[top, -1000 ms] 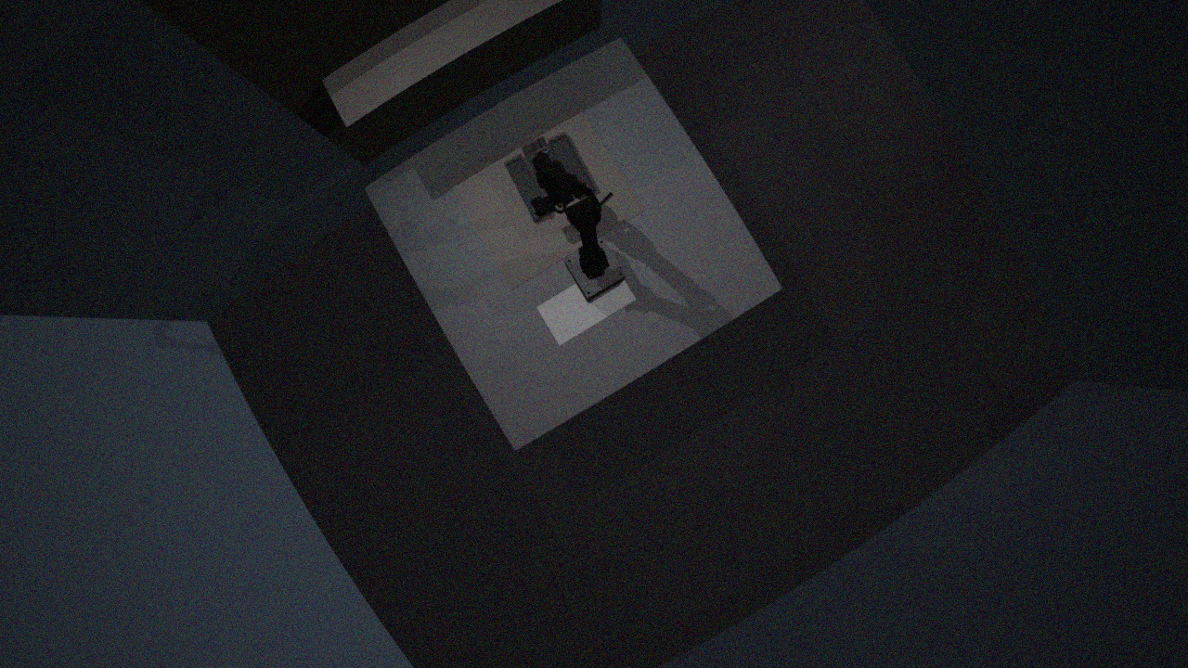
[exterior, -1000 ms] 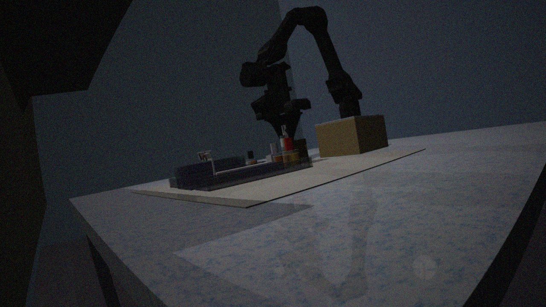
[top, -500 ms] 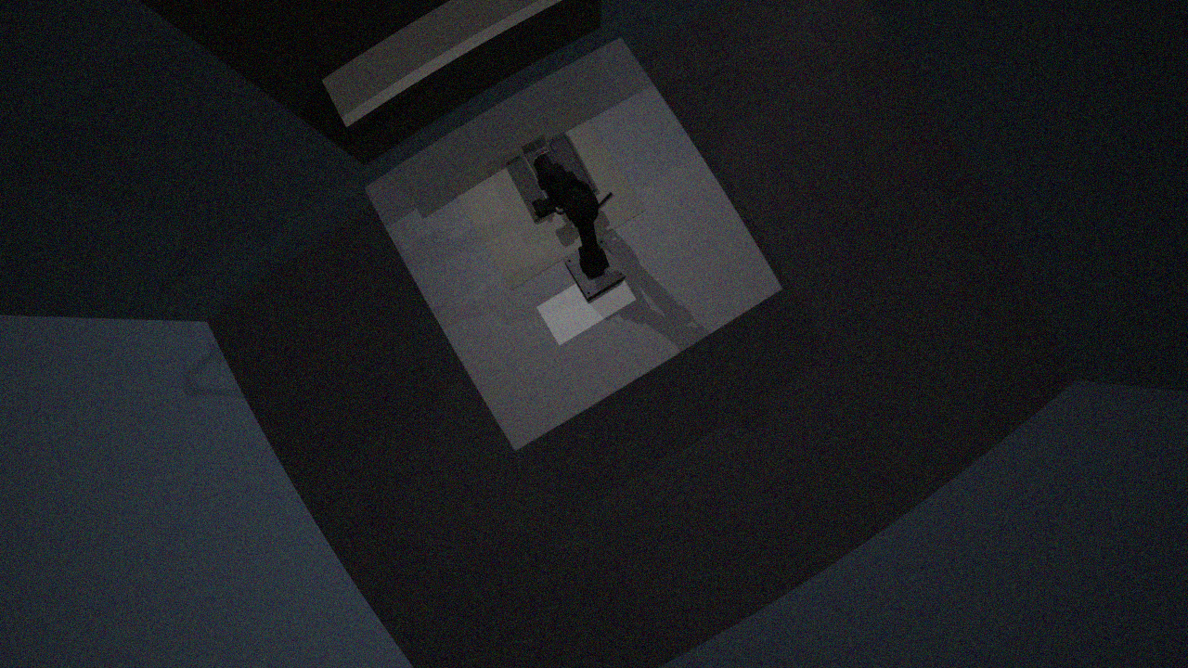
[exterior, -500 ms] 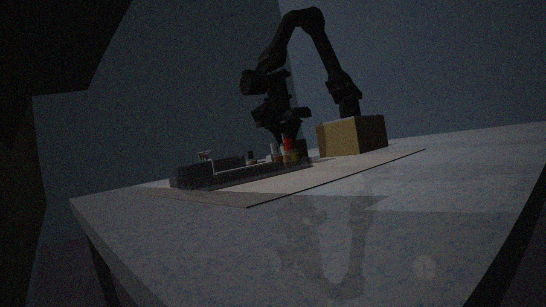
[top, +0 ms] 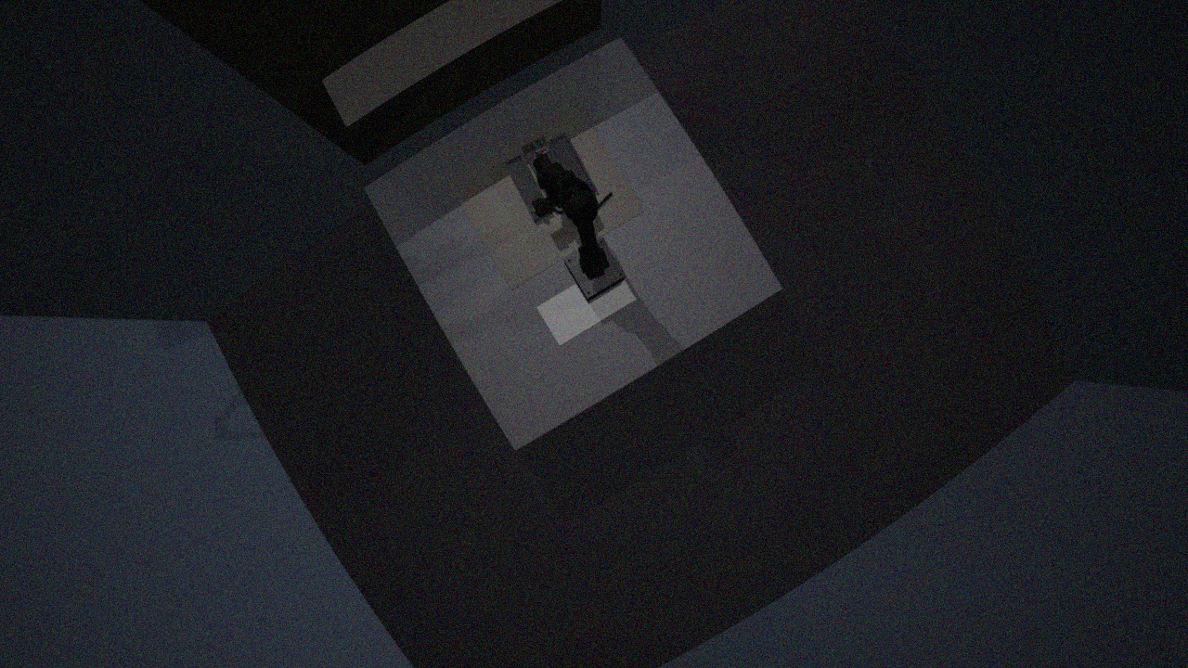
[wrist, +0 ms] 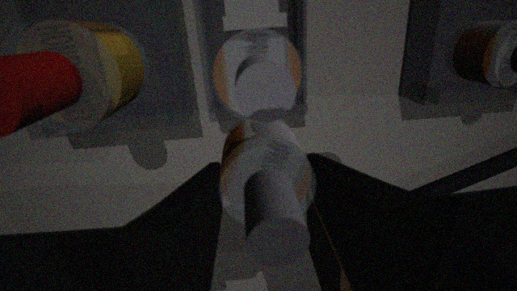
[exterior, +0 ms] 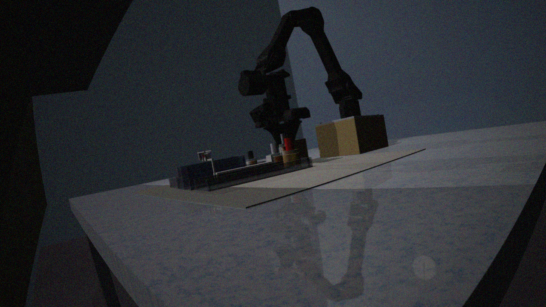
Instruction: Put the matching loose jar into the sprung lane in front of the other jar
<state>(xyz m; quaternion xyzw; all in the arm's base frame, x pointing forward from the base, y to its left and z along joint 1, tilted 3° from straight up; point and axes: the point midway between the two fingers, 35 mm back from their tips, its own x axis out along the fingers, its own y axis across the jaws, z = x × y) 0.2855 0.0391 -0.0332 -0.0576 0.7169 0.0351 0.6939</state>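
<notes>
My gripper tip is now 100 mm short of the pale mat, 40 mm to the right of it and 50 mm above it. Also, from my gripper tip: thin dark rod (30 mm behind, 160 mm to the right, 40 mm below); then pusher lane (190 mm ahead, 30 mm below); then pale pusher plate (150 mm ahead, 10 mm to the right).
</notes>
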